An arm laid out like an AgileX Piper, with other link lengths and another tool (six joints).
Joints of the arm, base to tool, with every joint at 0 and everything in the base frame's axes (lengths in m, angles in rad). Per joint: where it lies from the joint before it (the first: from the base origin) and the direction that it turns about. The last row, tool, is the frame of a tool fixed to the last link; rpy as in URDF.
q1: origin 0 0 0.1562 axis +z
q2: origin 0 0 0 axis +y
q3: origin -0.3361 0 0.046 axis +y
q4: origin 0.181 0 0.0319 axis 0.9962 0 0.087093
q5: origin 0 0 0 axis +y
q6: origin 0.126 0 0.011 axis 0.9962 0 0.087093
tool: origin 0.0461 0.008 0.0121 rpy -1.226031 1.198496 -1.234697
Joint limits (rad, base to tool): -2.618..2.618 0..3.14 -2.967..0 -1.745..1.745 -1.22..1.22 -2.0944..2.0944
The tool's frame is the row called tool.
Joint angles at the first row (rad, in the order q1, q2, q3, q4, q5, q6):
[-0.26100, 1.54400, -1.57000, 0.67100, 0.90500, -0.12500]
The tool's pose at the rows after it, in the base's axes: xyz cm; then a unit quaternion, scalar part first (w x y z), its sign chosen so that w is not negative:
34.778 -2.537 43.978 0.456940 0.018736 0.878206 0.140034
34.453 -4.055 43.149 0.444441 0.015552 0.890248 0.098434
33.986 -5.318 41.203 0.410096 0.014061 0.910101 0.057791
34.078 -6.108 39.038 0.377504 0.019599 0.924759 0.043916
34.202 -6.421 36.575 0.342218 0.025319 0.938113 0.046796
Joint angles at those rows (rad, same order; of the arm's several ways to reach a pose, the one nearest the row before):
[-0.32399, 1.54399, -1.57000, 0.63199, 0.92701, -0.12098]
[-0.34199, 1.54401, -1.56701, 0.54399, 0.92899, -0.11799]
[-0.34202, 1.54999, -1.53799, 0.42702, 0.93401, -0.09102]
[-0.34200, 1.57400, -1.50197, 0.37101, 0.92898, -0.07301]
[-0.34202, 1.60499, -1.45599, 0.35201, 0.92501, -0.06802]

